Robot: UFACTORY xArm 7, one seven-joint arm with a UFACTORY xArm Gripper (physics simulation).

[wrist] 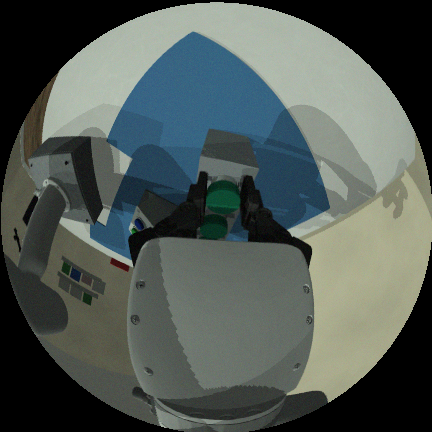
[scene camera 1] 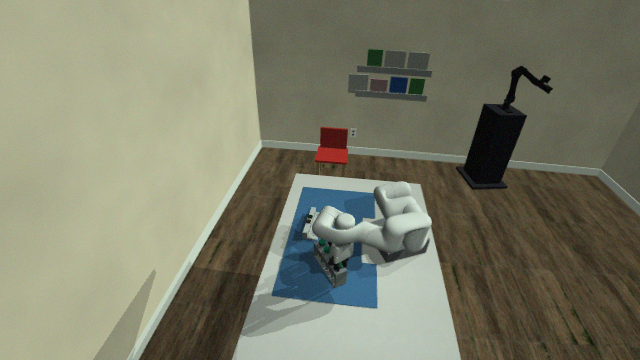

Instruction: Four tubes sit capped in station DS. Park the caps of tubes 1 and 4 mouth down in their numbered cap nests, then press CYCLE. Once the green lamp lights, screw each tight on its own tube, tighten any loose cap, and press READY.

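Places are measured from the arm's base along level axes (x ahead, y left, z up), in metres.
Where they show: gripper, fingertip midpoint: (wrist: 224, 184) (scene camera 1: 340, 267); arm's base, link origin: (wrist: 56, 194).
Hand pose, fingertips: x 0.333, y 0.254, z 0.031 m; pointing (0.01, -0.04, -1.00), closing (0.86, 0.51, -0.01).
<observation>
Things, the pixels of their top centre, and the offset from my fingertips. Level surfaces: height alone.
- grey rack, top centre: (wrist: 210, 230) (scene camera 1: 329, 254) dx +0.038, dy -0.082, dz -0.006 m
- green end cap, top centre: (wrist: 222, 202) dx +0.007, dy -0.011, dz +0.012 m
- second green cap, top centre: (wrist: 213, 231) dx +0.028, dy -0.058, dz +0.012 m
- pale fixture, top centre: (scene camera 1: 314, 219) dx +0.097, dy -0.392, dz -0.056 m
- blue mat, surface height: dz -0.109 m
- grey box, top centre: (wrist: 143, 239) dx -0.040, dy -0.234, dz -0.025 m
- blue button, top centre: (wrist: 137, 227) dx -0.061, dy -0.210, dz -0.035 m
Station DS, a grey rack (scene camera 1: 339, 280) (wrist: 227, 163), stands on the blue mat. My gripper (scene camera 1: 339, 264) (wrist: 223, 184) is over its near end, with its black fingers close against both sides of the green end cap (wrist: 223, 197), shut on it. The cap sits upright at its place in the rack. A second green cap (wrist: 213, 226) is beside it, partly hidden by the gripper body. Two green caps (scene camera 1: 322, 242) (scene camera 1: 327, 249) show toward the rack's far end in the scene view. Tube numbers are unreadable, and lamp state cannot be told.
A pale fixture (scene camera 1: 306, 232) stands behind the rack on the blue mat (scene camera 1: 295, 290) (wrist: 200, 85). A grey box (wrist: 155, 207) with a blue button (wrist: 139, 224) shows left of the fingers. The arm's base is at the table's right side.
</observation>
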